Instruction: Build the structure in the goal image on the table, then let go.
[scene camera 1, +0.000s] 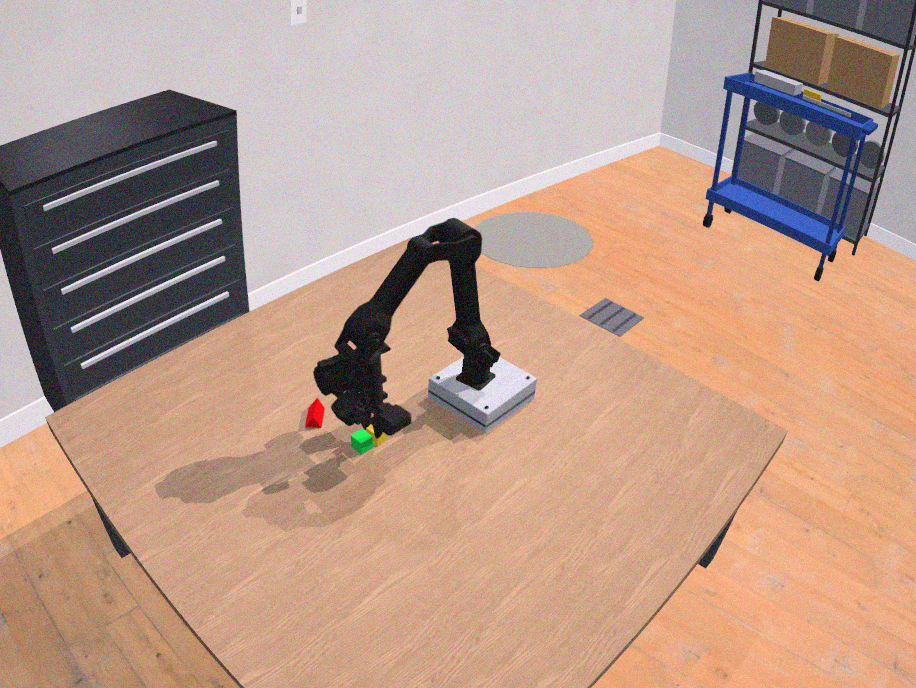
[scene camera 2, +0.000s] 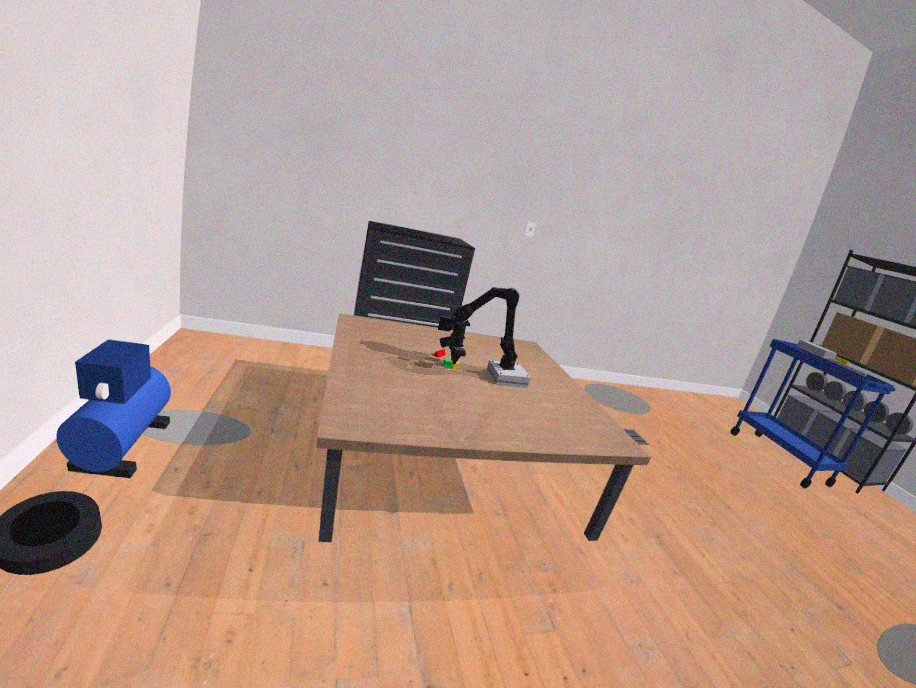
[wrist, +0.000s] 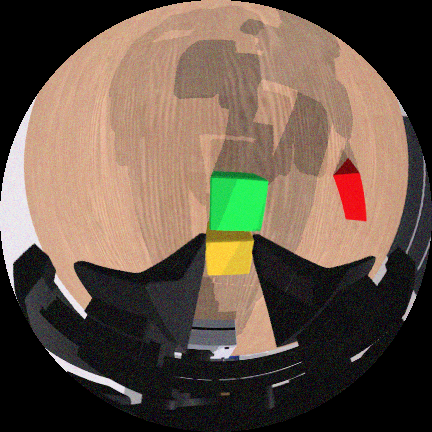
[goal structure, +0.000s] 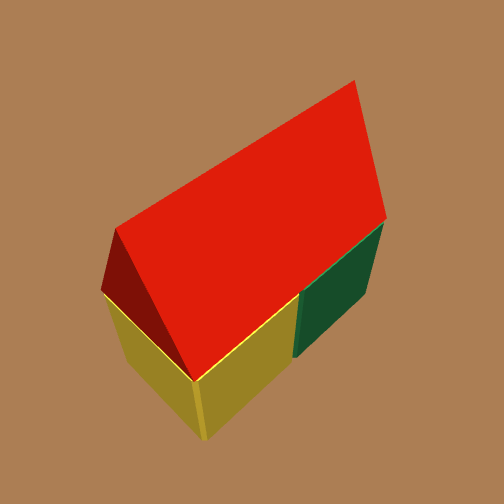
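Seen in the pictures: gripper, fingertip midpoint: (scene camera 1: 372, 433) (scene camera 2: 453, 362) (wrist: 228, 239); arm's base, origin of the base link: (scene camera 1: 475, 377) (scene camera 2: 506, 367) (wrist: 195, 351).
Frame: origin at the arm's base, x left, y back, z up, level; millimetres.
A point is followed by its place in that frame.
My gripper (wrist: 228, 239) {x -79, y -257, z -30 mm} is shut on the yellow cube (wrist: 229, 257) {x -78, y -245, z -23 mm} (scene camera 1: 381, 438) {x -62, y -249, z -40 mm} (scene camera 2: 456, 365) {x -61, y -244, z -36 mm}, low over the table (scene camera 1: 518, 555) {x 328, y -332, z -56 mm} (scene camera 2: 444, 414) {x 372, y -442, z -55 mm}. A green cube (wrist: 237, 204) {x -86, y -284, z -23 mm} (scene camera 1: 362, 442) {x -72, y -296, z -24 mm} (scene camera 2: 448, 363) {x -69, y -285, z -31 mm} is right beside the yellow cube, on the side away from the arm's base; whether they touch I cannot tell. A red triangular prism (wrist: 354, 195) {x -217, y -279, z -37 mm} (scene camera 1: 315, 414) {x -212, y -291, z -30 mm} (scene camera 2: 439, 353) {x -209, y -287, z -40 mm} lies apart on the table, to the right of the gripper in the wrist view. In the scene camera 1 view the fingers partly hide the yellow cube.
The arm's grey base block (scene camera 1: 482, 396) {x 47, y -44, z -1 mm} (scene camera 2: 508, 373) {x 72, y -26, z 0 mm} stands on the table near the cubes. A black drawer cabinet (scene camera 1: 140, 244) (scene camera 2: 414, 274) stands behind the table. A blue cart (scene camera 1: 773, 218) (scene camera 2: 788, 442) and a blue tank machine (scene camera 2: 118, 422) stand on the floor.
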